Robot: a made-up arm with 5 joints. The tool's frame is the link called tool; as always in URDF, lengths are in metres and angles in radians. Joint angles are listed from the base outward. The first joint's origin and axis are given. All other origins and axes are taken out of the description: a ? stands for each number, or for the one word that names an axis. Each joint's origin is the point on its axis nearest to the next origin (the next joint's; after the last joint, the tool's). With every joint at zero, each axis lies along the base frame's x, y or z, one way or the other. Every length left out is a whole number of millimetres.
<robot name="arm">
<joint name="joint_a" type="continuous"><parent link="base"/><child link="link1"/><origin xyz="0 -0.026 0.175" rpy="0 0 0"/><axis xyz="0 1 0"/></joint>
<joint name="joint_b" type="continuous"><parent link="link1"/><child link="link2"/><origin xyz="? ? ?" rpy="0 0 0"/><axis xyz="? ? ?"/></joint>
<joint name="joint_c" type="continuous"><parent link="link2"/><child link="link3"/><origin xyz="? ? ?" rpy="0 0 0"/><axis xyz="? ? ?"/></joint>
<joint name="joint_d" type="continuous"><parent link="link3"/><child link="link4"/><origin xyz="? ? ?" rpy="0 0 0"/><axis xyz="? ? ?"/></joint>
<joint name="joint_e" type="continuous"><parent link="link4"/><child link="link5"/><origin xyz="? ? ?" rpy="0 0 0"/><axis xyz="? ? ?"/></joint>
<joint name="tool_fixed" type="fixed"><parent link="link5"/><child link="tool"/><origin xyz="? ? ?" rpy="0 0 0"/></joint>
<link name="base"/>
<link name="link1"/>
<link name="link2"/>
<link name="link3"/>
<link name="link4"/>
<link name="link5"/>
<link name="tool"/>
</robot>
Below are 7 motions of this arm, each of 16 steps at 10 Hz.
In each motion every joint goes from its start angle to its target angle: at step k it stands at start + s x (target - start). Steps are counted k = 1, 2, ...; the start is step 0. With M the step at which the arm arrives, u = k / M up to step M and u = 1 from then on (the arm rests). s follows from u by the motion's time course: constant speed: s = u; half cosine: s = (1 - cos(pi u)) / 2; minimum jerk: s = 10 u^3 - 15 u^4 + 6 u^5.
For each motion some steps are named. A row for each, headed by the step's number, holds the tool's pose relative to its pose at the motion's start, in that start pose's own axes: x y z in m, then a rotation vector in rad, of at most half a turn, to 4 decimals.
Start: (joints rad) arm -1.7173 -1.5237 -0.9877 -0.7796 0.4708
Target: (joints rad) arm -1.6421 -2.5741 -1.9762 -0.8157 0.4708
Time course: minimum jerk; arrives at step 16
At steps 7, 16:
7: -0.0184 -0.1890 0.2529 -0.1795 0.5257 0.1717
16: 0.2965 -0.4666 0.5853 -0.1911 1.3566 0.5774

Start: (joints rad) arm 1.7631 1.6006 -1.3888 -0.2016 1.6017
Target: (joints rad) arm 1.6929 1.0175 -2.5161 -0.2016 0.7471
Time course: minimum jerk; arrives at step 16
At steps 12, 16:
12: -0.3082 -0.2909 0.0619 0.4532 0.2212 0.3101
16: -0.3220 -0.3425 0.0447 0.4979 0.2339 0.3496

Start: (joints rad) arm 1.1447 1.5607 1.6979 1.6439 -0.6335
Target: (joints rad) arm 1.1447 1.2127 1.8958 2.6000 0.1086
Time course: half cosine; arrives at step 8
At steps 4, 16:
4: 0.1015 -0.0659 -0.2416 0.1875 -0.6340 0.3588
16: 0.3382 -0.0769 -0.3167 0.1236 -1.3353 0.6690

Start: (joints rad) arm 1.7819 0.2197 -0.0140 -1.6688 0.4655
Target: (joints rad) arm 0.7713 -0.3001 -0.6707 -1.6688 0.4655
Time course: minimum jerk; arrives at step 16
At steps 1, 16:
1: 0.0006 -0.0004 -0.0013 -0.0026 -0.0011 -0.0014
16: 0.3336 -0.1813 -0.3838 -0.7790 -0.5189 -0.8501

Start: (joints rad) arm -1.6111 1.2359 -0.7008 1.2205 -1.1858
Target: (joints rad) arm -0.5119 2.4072 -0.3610 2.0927 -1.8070
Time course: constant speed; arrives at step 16
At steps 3, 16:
3: 0.1128 0.1854 -0.1454 0.1834 -0.2767 -0.3796
16: 1.0467 0.3435 0.0711 1.3994 -1.8215 -1.0552

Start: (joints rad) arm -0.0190 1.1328 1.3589 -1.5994 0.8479
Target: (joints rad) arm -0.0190 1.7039 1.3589 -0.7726 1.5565
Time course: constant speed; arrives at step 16
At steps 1, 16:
1: -0.0112 -0.0044 -0.0049 -0.0128 -0.0108 0.0518
16: -0.0754 -0.0559 0.0510 -0.2400 -0.1419 0.8144

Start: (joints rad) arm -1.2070 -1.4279 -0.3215 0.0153 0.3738
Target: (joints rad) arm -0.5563 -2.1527 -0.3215 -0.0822 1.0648
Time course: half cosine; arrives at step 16
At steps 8, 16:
8: 0.0558 -0.2886 0.0793 -0.2227 0.3129 0.6652
16: 0.2676 -0.4610 0.1622 -0.4607 0.6473 1.2813

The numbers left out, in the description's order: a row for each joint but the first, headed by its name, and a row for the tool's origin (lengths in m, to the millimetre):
joint_b: xyz 0.19 0 0.262, axis 1 0 0
joint_c: xyz 0 0.317 0.022, axis 0 0 -1
joint_d: xyz -0.252 -0.033 0, axis 0 -1 0
joint_e: xyz -0.14 0 -0.156, axis 0 0 1
tool: xyz -0.318 -0.014 0

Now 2 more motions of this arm.
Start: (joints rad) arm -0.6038 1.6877 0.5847 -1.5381 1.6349
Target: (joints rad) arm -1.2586 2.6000 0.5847 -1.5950 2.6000
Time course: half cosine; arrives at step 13
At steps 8, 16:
8: -0.1936 0.0534 -0.0520 0.6691 0.1808 1.0383
16: -0.2604 0.1666 -0.0533 1.1040 0.0509 1.4066

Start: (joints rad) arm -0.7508 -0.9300 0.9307 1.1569 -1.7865
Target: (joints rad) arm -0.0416 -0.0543 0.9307 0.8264 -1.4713
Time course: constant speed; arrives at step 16
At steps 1, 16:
1: -0.0020 0.0042 0.0317 -0.0866 0.0188 0.0243
16: -0.0501 0.2927 0.3476 -1.4115 0.2111 0.4706

